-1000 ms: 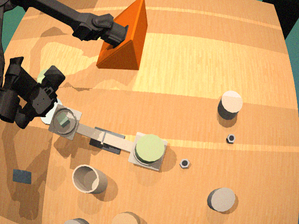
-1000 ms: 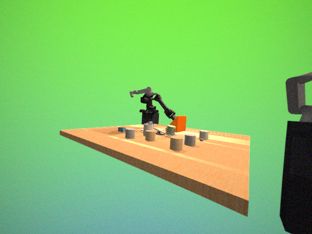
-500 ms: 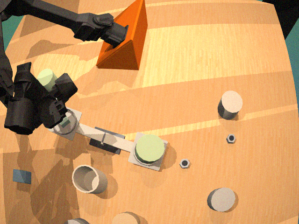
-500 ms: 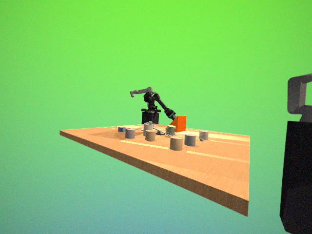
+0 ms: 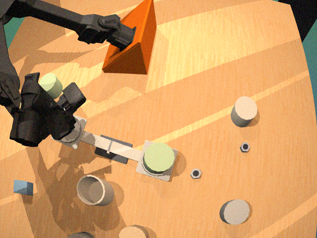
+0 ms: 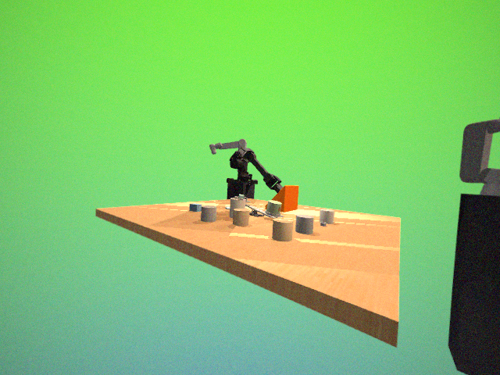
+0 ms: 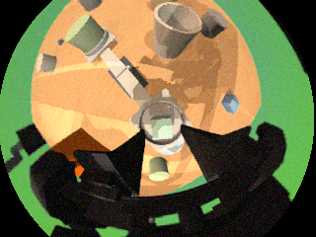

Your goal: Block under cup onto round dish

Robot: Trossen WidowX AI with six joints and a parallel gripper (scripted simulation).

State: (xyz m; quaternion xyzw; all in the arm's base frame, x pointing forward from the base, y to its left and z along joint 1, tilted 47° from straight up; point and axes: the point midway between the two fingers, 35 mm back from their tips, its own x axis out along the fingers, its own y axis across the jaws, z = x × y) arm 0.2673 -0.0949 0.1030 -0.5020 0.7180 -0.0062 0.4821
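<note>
Right now the pale green block is 10 mm below my gripper tip. Also, from my gripper tip: blue block 200 mm ahead, 180 mm to the right, 80 mm below; beige cup 160 mm ahead, 100 mm to the left, 60 mm below; round white dish 110 mm to the right, 100 mm below, 50 mm behind.
</note>
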